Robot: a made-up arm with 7 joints. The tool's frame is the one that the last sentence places. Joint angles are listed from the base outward.
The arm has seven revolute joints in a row. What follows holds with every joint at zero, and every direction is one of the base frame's. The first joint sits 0.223 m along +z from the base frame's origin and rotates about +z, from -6.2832 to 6.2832 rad. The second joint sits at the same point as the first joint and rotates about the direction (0, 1, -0.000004), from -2.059 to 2.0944 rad. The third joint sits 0.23 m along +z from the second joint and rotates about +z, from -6.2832 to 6.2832 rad. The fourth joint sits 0.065 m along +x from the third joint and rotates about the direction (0, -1, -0.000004), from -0.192 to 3.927 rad. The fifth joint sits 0.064 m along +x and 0.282 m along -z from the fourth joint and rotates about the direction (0, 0.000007, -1), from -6.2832 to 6.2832 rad. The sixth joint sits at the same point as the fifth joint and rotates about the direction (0, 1, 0.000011), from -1.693 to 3.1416 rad. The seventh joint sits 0.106 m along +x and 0.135 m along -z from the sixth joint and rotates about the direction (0, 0.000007, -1), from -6.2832 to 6.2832 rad. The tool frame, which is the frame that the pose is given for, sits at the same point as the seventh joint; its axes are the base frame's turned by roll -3.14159, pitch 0 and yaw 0 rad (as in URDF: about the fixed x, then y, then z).
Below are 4 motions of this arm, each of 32 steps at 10 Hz.
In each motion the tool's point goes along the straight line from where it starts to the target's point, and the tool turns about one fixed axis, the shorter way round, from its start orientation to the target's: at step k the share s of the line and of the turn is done. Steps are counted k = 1, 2, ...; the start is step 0. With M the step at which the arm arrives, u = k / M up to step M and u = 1 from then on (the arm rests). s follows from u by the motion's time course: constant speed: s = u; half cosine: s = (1 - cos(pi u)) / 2; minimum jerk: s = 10 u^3 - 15 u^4 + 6 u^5.
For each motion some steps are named. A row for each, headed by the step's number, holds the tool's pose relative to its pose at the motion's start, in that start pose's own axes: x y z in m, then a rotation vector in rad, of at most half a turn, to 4 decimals.
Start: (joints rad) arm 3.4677 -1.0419 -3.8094 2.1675 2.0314 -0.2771 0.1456
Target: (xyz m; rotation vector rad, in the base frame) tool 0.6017 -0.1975 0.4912 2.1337 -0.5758 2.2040
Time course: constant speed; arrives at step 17
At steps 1, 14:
1: 0.0022 -0.0138 -0.0009 0.0209 -0.0024 -0.0754
14: 0.0309 -0.1938 -0.0122 0.2922 -0.0336 -1.0552

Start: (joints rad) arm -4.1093 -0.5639 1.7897 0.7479 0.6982 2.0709 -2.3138
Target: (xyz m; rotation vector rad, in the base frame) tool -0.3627 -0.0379 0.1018 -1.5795 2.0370 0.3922
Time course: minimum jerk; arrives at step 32
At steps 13, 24, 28, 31, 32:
13: -0.0742 -0.0329 -0.0606 -0.2983 -0.1446 0.4645
24: -0.2026 -0.0898 -0.1655 -0.8145 -0.3949 1.2684
28: -0.2224 -0.0985 -0.1816 -0.8940 -0.4334 1.3921
31: -0.2259 -0.1001 -0.1845 -0.9083 -0.4403 1.4144
32: -0.2260 -0.1001 -0.1846 -0.9086 -0.4405 1.4149

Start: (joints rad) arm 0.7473 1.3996 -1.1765 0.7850 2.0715 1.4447 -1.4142
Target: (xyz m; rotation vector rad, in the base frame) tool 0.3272 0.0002 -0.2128 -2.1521 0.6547 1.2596
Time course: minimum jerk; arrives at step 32
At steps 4, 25, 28, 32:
4: -0.0015 -0.0024 0.0036 0.0018 -0.0202 0.0082
25: -0.0837 -0.1357 0.2062 0.1032 -1.1667 0.4729
28: -0.0889 -0.1441 0.2190 0.1096 -1.2388 0.5022
32: -0.0904 -0.1465 0.2226 0.1114 -1.2590 0.5104

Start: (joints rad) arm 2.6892 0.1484 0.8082 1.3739 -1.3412 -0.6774 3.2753
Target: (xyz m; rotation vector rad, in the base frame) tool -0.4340 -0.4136 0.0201 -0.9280 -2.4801 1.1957
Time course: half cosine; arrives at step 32
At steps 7, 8, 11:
7: 0.0271 0.0418 0.0197 -0.0690 0.0332 -0.0518
8: 0.0350 0.0540 0.0254 -0.0890 0.0429 -0.0668
11: 0.0632 0.0974 0.0458 -0.1606 0.0774 -0.1205

